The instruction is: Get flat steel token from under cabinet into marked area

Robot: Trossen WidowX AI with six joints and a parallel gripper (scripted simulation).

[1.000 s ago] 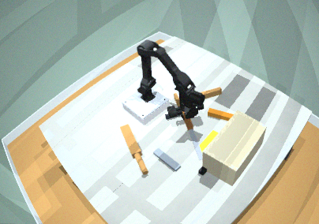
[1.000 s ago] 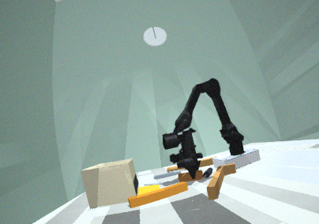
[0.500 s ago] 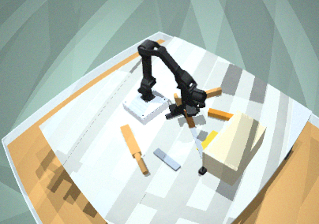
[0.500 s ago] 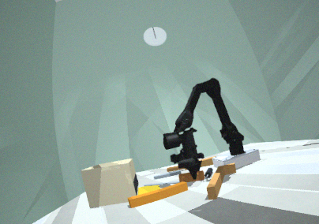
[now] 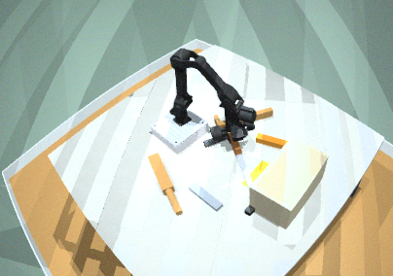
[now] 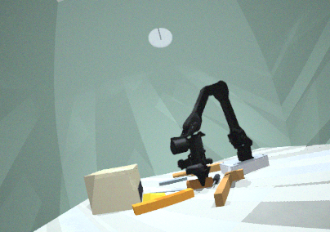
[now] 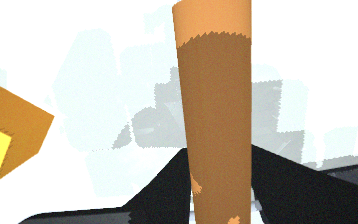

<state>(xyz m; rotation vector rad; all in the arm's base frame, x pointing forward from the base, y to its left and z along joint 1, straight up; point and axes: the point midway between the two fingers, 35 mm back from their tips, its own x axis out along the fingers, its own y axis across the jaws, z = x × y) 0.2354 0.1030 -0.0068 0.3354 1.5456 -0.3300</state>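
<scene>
Now: the orange bar 16 cm ahead of my gripper tip and 14 cm to the left of it. The rest, counted from my gripper tip: orange paddle (36 cm to the right, 1 cm ahead, 1 cm above); grey flat bar (27 cm to the right, 14 cm ahead).
</scene>
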